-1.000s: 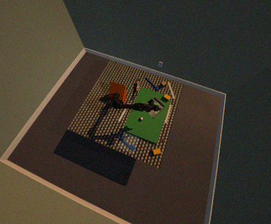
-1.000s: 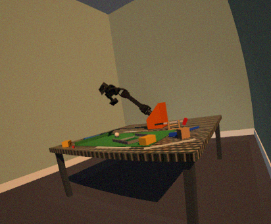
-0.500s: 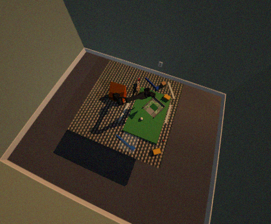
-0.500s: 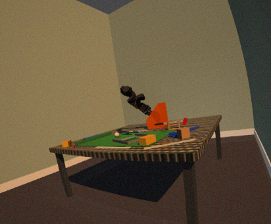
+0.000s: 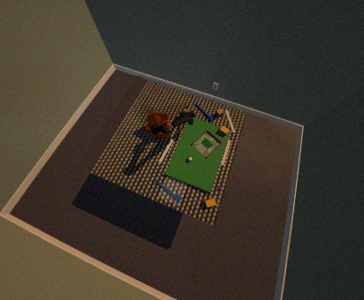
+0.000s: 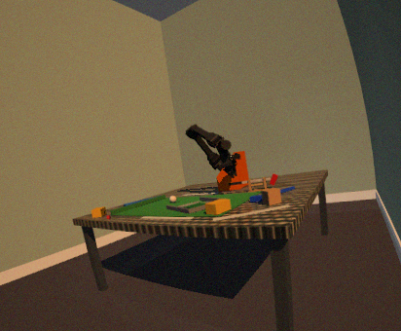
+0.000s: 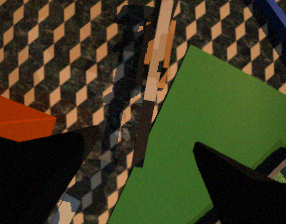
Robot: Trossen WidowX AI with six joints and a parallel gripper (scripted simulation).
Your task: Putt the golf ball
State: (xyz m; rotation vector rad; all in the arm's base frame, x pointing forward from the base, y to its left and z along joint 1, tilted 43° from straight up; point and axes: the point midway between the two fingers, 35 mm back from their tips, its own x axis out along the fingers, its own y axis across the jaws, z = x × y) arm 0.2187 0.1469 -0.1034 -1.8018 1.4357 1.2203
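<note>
The red putter is 10 cm to the left of my gripper tip, 4 cm below it and 4 cm behind it. Round my gripper tip: brown cube (33 cm to the left, 30 cm ahead, 7 cm below); then green mat (26 cm ahead, 19 cm to the right, 10 cm below); then golf ball (32 cm to the right, 21 cm ahead, 7 cm below).
</note>
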